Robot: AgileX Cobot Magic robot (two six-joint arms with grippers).
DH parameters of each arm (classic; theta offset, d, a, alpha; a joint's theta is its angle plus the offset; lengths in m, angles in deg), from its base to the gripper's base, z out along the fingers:
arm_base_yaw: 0 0.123 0 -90
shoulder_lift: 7.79 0 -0.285 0
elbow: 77.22 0 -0.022 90
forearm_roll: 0 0.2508 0 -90
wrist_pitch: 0 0 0.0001 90
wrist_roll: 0 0.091 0 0
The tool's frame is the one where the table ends.
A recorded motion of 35 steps. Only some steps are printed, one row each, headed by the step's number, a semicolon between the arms.
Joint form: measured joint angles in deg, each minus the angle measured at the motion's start. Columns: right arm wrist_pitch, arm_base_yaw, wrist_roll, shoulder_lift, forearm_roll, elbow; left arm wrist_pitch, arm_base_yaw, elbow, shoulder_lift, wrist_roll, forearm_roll.
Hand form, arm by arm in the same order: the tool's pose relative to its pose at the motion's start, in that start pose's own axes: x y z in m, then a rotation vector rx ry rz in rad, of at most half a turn. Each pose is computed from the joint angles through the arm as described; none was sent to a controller.
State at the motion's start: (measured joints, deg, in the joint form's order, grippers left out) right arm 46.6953 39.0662 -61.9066 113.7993 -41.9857 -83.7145; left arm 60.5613 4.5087 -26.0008 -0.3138 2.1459 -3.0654
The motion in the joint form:
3: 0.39 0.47 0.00 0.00 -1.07 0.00; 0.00 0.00 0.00 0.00 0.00 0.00
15: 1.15 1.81 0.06 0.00 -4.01 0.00; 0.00 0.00 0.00 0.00 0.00 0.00
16: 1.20 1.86 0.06 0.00 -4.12 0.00; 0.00 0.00 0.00 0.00 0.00 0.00
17: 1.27 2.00 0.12 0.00 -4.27 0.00; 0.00 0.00 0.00 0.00 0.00 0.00
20: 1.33 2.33 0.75 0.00 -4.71 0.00; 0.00 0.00 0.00 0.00 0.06 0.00
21: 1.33 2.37 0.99 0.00 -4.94 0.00; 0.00 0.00 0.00 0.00 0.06 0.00
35: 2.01 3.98 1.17 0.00 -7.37 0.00; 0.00 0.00 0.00 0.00 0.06 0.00
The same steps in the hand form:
3: -0.0017 -0.0006 -0.0016 0.0043 0.0118 -0.0191; 0.0000 0.0000 0.0000 0.0000 0.0000 0.0000
15: -0.0069 -0.0026 -0.0061 0.0221 0.0418 -0.0707; 0.0000 0.0000 0.0000 0.0000 0.0000 0.0000
16: -0.0070 -0.0027 -0.0063 0.0225 0.0431 -0.0726; 0.0000 0.0000 0.0000 0.0000 0.0000 0.0000
17: -0.0077 -0.0028 -0.0068 0.0236 0.0444 -0.0751; 0.0000 0.0000 0.0000 0.0000 0.0000 0.0000
20: -0.0094 -0.0033 -0.0079 0.0286 0.0474 -0.0737; 0.0000 0.0000 0.0000 0.0000 0.0000 0.0010
21: -0.0094 -0.0035 -0.0080 0.0305 0.0496 -0.0727; 0.0000 0.0000 0.0000 0.0000 0.0000 0.0010
35: -0.0169 -0.0056 -0.0137 0.0507 0.0717 -0.1185; 0.0000 0.0000 0.0000 0.0000 0.0000 0.0010

